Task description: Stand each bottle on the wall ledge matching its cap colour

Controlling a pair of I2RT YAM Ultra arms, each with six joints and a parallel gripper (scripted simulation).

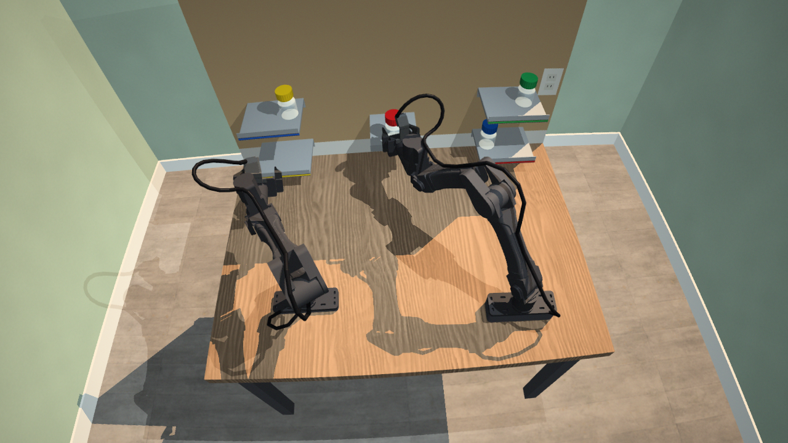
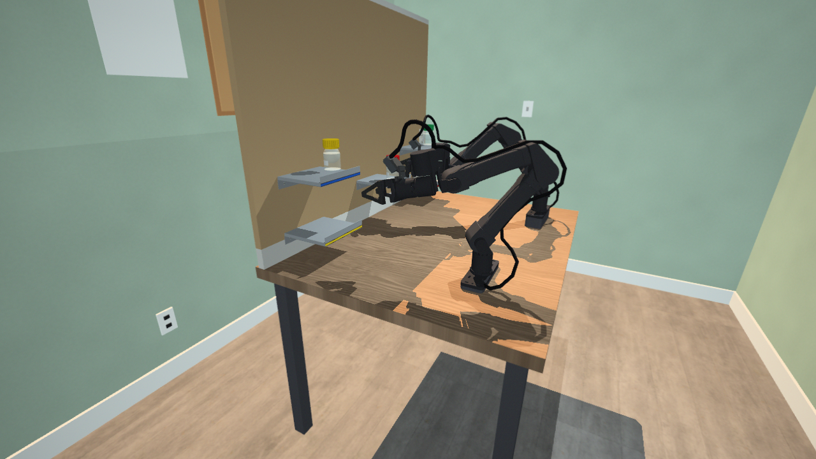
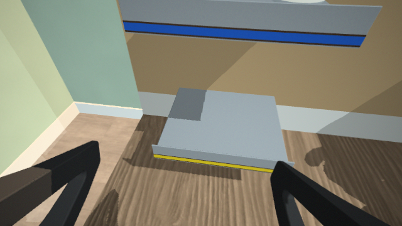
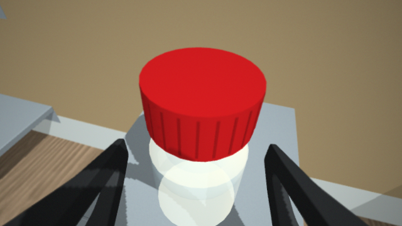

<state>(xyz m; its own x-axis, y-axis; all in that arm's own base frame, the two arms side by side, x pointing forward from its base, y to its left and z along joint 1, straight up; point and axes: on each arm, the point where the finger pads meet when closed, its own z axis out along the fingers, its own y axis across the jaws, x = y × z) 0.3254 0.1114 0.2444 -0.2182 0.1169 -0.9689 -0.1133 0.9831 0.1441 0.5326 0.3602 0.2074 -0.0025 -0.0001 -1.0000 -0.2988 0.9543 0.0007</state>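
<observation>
My right hand is 2 cm short of the red-capped bottle, 1 cm to the right of it and 2 cm above it. Also, from my right hand: brown wall panel: 16 cm ahead, 2 cm to the left, 20 cm above; blue-capped bottle: 9 cm ahead, 32 cm to the right, 11 cm below; yellow-capped bottle: 2 cm ahead, 35 cm to the left, 8 cm above.
</observation>
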